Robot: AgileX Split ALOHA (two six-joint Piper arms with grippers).
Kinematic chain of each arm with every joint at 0, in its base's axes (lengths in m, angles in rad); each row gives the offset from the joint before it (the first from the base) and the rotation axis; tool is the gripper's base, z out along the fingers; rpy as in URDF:
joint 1: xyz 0 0 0.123 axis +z
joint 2: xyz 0 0 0 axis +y
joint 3: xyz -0.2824 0 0.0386 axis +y
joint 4: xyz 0.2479 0 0.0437 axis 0.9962 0 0.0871
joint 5: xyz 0 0 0 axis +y
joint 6: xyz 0.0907 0 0.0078 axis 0.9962 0 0.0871
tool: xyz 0 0 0 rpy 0 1.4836 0
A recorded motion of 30 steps. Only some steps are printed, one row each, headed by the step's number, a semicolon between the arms.
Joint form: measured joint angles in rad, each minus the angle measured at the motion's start. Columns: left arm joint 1, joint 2, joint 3, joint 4, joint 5, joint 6; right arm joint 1, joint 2, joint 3, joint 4, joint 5, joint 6.
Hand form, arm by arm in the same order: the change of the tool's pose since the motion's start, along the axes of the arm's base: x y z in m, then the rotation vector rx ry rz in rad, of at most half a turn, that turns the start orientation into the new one. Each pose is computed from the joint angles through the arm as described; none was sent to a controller.
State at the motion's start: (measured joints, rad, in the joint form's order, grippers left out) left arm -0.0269 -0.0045 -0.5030 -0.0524 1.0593 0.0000; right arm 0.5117 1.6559 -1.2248 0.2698 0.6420 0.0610
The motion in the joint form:
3: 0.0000 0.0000 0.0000 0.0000 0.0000 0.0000; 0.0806 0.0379 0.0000 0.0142 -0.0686 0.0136
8: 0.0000 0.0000 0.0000 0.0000 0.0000 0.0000; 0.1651 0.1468 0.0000 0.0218 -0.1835 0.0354
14: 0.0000 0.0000 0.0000 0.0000 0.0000 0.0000; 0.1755 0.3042 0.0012 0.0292 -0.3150 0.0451
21: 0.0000 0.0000 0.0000 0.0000 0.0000 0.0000; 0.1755 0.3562 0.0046 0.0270 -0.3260 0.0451
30: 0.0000 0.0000 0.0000 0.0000 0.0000 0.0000; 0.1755 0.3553 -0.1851 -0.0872 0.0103 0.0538
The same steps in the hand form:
3: 0.0000 0.0000 0.0000 0.0000 0.0000 0.0000; -0.0072 0.0290 -0.0102 0.0259 -0.0146 0.0471
8: 0.0000 0.0000 0.0000 0.0000 0.0000 0.0000; -0.0090 0.0645 -0.0455 0.0300 -0.0093 0.0814
14: 0.0000 0.0000 0.0000 0.0000 0.0000 0.0000; 0.0056 0.0779 -0.1021 0.0025 0.0121 0.0476
21: 0.0000 0.0000 0.0000 0.0000 0.0000 0.0000; 0.0070 0.0785 -0.1237 -0.0281 0.0452 0.0462
30: 0.0000 0.0000 0.0000 0.0000 0.0000 0.0000; 0.0148 0.0872 -0.0882 -0.1493 0.1253 0.1667

